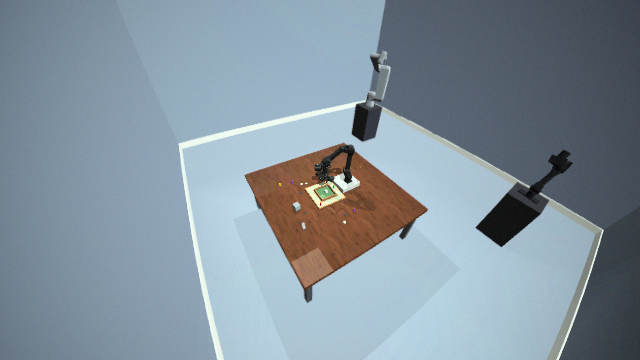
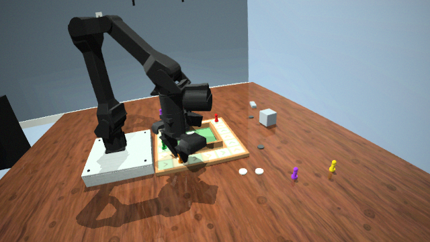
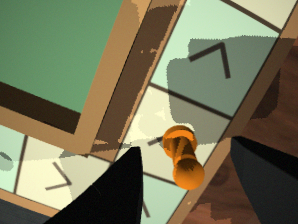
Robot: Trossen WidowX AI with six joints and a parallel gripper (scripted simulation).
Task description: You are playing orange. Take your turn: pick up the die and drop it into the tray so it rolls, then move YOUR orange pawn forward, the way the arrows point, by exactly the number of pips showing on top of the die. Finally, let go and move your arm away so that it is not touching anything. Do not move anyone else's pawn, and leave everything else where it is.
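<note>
Right now my gripper tip is right at the orange pawn. Also, from my gripper tip: green pawn 100 mm to the left, 40 mm behind; tray floor 110 mm to the left, 70 mm ahead, 20 mm below; white die 110 mm to the left, 60 mm ahead.
</note>
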